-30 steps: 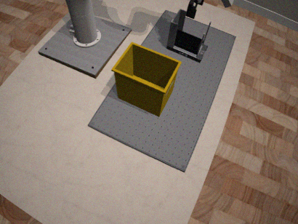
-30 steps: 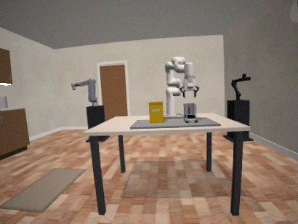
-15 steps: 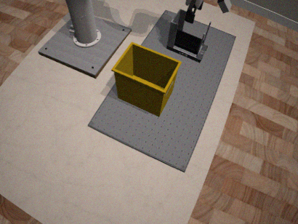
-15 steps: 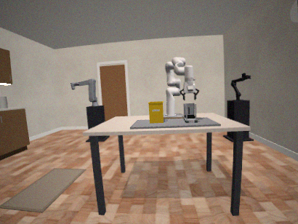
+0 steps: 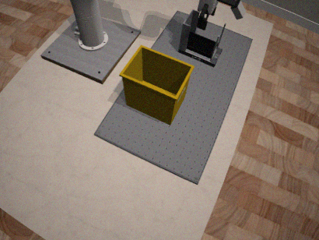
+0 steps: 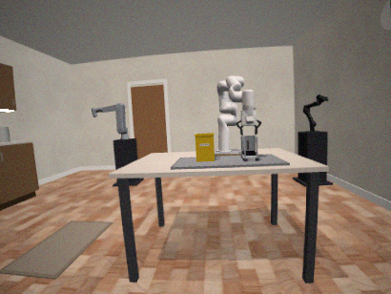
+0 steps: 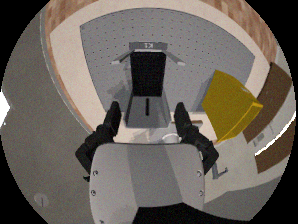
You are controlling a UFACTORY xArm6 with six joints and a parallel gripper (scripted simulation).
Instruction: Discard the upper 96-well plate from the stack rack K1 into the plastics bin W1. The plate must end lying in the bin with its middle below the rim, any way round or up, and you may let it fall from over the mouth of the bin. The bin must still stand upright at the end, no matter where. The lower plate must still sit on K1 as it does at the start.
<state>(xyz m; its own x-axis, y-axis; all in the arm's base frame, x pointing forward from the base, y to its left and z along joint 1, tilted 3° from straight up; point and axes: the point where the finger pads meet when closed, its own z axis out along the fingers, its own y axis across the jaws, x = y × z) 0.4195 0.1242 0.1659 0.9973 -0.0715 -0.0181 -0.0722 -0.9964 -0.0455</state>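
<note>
Now: hand 13 cm above the black 96-well plate. From my hand the other things lie so: pale plate: 15 cm below; then yellow plastics bin W1: 6 cm behind, 29 cm to the right, 8 cm below.
</note>
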